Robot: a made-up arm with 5 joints.
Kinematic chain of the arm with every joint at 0, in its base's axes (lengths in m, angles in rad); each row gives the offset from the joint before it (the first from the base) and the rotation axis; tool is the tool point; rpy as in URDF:
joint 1: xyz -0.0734 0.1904 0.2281 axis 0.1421 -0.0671 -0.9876
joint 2: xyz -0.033 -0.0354 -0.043 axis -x
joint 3: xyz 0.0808 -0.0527 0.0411 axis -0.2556 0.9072 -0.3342
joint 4: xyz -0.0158 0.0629 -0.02 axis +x
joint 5: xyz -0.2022 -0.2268 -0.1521 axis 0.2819 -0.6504 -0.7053
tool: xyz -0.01 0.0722 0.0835 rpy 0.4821 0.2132 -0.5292
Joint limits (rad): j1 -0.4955..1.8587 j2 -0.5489..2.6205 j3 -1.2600..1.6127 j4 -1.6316..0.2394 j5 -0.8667..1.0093
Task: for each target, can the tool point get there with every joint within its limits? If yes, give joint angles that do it. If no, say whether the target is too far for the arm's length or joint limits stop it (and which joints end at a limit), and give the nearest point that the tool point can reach.
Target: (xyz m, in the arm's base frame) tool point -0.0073 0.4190 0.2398
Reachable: yes | joints 0.9136 1.8633 0.6028 -0.7309 0.4379
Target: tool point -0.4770 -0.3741 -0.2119
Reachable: no: too far | nearest point -0.2247 -0.0259 0.0429 | short by 0.500 m
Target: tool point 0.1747 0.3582 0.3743
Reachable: no: joint limits stop it (at a limit: joint 3, joint 4, joint 5) | nearest point 0.1367 0.3321 0.3493 | short by 0.052 m
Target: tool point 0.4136 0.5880 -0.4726
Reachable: no: too far | nearest point 0.0844 0.3056 -0.0572 | short by 0.601 m
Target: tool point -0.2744 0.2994 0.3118
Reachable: yes | joints 1.2208 0.9820 -0.4929 -0.9527 0.5375
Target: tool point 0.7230 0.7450 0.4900
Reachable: no: too far | nearest point 0.1596 0.3489 0.2817 | short by 0.720 m
